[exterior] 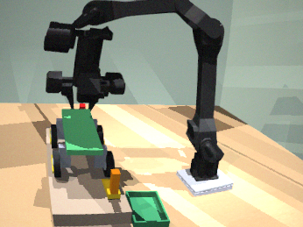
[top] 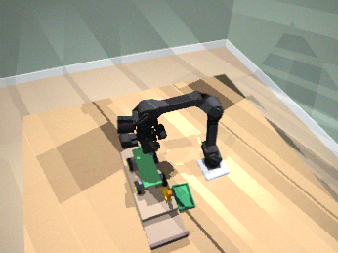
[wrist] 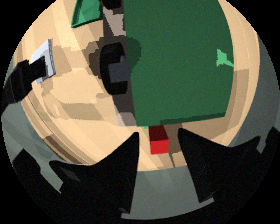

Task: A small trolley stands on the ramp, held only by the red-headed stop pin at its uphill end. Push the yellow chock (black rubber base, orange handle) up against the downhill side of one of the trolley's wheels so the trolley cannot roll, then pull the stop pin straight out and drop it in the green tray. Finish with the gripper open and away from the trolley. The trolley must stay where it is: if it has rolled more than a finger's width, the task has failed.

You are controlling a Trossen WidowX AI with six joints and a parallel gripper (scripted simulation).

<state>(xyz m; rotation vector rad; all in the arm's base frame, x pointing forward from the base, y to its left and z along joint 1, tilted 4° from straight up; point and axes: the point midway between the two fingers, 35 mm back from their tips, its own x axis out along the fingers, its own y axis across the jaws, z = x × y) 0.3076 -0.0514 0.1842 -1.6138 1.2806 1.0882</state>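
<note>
Now: gripper tip 20 mm above the red-headed stop pin. The rest, counted from my gripper tip: trolley (110 mm to the left, 30 mm below); chock (70 mm behind, 210 mm to the left, 70 mm below).
</note>
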